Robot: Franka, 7 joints.
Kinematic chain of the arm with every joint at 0, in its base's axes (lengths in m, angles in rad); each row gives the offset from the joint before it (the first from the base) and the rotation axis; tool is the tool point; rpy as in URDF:
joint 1: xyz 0 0 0.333 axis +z
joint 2: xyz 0 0 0 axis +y
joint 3: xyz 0 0 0.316 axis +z
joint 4: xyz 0.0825 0 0 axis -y
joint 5: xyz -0.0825 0 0.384 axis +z
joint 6: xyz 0 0 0 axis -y
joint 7: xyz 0.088 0 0 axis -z
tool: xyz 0 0 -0.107 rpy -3.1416 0 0
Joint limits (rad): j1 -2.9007..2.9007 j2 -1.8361..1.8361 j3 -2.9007..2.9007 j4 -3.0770..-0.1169 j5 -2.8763..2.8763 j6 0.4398..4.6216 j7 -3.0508..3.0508
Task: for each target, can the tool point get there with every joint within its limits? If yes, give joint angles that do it. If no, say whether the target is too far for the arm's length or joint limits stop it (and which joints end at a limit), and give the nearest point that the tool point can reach.
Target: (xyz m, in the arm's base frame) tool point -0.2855 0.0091 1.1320
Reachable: yes | joints 2.2712 0.1146 1.3700 -0.4975 1.0884 2.9091 -0.3131
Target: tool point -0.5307 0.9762 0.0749
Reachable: no: too far | nearest point -0.3991 0.7342 0.1389 | short by 0.283 m
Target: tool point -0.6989 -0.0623 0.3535
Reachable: yes | joints 2.3705 1.0620 1.0548 -1.4728 -1.9778 3.1741 0.2184
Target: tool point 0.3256 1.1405 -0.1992
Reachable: no: too far | nearest point 0.2149 0.7526 -0.0182 | short by 0.442 m
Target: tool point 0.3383 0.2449 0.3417
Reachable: yes | joints -1.2331 1.1794 1.6917 -2.6839 -0.2450 2.5949 0.0932
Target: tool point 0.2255 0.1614 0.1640
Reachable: yes | joints -0.3001 0.2766 0.6071 -2.7000 -2.4371 3.2317 -2.5141
